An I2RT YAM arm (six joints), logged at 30 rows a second.
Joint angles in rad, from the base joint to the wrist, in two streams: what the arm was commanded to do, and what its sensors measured. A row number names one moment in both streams.
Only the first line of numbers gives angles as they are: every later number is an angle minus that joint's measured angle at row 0.
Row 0, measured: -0.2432, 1.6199, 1.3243, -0.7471, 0.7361, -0.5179
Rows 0 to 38, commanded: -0.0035, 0.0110, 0.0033, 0.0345, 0.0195, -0.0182; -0.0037, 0.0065, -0.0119, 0.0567, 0.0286, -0.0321; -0.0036, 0.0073, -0.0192, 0.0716, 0.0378, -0.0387; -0.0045, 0.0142, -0.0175, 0.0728, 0.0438, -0.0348; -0.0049, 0.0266, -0.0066, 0.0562, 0.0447, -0.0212; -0.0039, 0.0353, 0.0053, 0.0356, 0.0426, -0.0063; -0.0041, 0.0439, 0.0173, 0.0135, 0.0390, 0.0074; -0.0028, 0.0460, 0.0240, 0.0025, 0.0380, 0.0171; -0.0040, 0.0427, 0.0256, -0.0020, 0.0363, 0.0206; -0.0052, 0.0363, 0.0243, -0.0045, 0.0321, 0.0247; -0.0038, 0.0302, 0.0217, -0.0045, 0.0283, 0.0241; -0.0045, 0.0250, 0.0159, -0.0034, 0.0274, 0.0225; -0.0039, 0.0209, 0.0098, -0.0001, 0.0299, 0.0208; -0.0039, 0.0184, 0.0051, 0.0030, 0.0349, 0.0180; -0.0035, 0.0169, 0.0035, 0.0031, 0.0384, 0.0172; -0.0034, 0.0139, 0.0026, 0.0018, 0.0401, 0.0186; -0.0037, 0.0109, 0.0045, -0.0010, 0.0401, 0.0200; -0.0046, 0.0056, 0.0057, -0.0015, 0.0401, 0.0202; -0.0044, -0.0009, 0.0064, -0.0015, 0.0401, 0.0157; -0.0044, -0.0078, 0.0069, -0.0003, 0.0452, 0.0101; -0.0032, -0.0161, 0.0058, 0.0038, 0.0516, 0.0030; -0.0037, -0.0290, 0.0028, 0.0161, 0.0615, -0.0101; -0.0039, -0.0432, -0.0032, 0.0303, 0.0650, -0.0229; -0.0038, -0.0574, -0.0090, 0.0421, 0.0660, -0.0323; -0.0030, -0.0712, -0.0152, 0.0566, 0.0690, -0.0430; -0.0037, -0.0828, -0.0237, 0.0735, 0.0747, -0.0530; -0.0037, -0.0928, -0.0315, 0.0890, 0.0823, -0.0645; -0.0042, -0.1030, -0.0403, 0.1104, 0.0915, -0.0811; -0.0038, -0.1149, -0.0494, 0.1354, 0.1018, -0.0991; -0.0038, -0.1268, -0.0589, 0.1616, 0.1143, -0.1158; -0.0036, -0.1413, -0.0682, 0.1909, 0.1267, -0.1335; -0.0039, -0.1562, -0.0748, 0.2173, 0.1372, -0.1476; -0.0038, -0.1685, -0.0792, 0.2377, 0.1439, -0.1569; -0.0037, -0.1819, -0.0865, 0.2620, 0.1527, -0.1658; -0.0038, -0.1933, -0.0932, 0.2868, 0.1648, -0.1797; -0.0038, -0.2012, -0.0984, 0.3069, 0.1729, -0.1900; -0.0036, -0.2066, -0.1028, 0.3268, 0.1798, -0.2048; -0.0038, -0.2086, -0.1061, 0.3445, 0.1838, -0.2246; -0.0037, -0.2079, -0.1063, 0.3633, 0.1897, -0.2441
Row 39, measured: 0.0000, -0.1877, -0.0942, 0.2605, 0.1487, -0.1758
